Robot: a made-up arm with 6 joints. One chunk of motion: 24 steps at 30 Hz.
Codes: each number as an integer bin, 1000 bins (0 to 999) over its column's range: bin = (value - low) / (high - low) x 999, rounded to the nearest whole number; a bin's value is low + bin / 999 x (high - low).
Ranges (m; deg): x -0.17..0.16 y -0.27..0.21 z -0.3..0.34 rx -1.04..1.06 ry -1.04..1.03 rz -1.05..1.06
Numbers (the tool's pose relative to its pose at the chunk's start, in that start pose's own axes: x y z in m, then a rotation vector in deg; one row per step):
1: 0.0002 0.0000 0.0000 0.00 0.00 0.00
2: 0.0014 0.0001 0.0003 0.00 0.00 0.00
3: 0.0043 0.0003 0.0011 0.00 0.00 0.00
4: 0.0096 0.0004 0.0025 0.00 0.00 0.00
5: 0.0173 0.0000 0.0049 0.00 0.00 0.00
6: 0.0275 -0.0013 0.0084 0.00 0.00 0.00
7: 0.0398 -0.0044 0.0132 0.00 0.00 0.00
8: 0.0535 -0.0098 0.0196 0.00 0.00 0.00
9: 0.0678 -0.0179 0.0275 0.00 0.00 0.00
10: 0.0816 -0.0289 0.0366 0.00 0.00 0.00
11: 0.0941 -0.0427 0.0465 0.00 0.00 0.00
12: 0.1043 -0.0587 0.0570 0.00 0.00 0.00
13: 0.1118 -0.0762 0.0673 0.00 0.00 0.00
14: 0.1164 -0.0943 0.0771 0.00 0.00 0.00
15: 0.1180 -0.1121 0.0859 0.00 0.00 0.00
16: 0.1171 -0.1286 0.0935 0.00 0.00 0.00
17: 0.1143 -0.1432 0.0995 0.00 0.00 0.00
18: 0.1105 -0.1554 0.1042 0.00 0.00 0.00
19: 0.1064 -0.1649 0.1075 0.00 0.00 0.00
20: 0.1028 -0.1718 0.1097 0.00 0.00 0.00
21: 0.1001 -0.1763 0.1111 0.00 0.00 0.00
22: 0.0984 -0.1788 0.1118 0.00 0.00 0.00
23: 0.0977 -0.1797 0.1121 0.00 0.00 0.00
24: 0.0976 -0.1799 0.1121 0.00 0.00 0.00
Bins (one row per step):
1: 515 562 468 495 502 497
2: 519 562 469 495 502 497
3: 528 563 470 495 502 497
4: 544 563 472 495 502 497
5: 567 562 476 495 502 497
6: 598 559 481 495 502 497
7: 635 553 489 495 502 497
8: 677 542 499 495 502 497
9: 720 525 511 495 502 497
10: 762 502 525 495 502 497
11: 800 473 541 495 502 497
12: 830 440 557 495 502 497
13: 853 403 573 495 502 497
14: 867 366 589 495 502 497
15: 872 329 602 495 502 497
16: 869 294 614 495 502 497
17: 861 264 624 495 502 497
18: 849 239 631 495 502 497
19: 837 219 636 495 502 497
20: 826 204 640 495 502 497
21: 818 195 642 495 502 497
22: 813 190 643 495 502 497
23: 810 188 643 495 502 497
24: 810 188 643 495 502 497

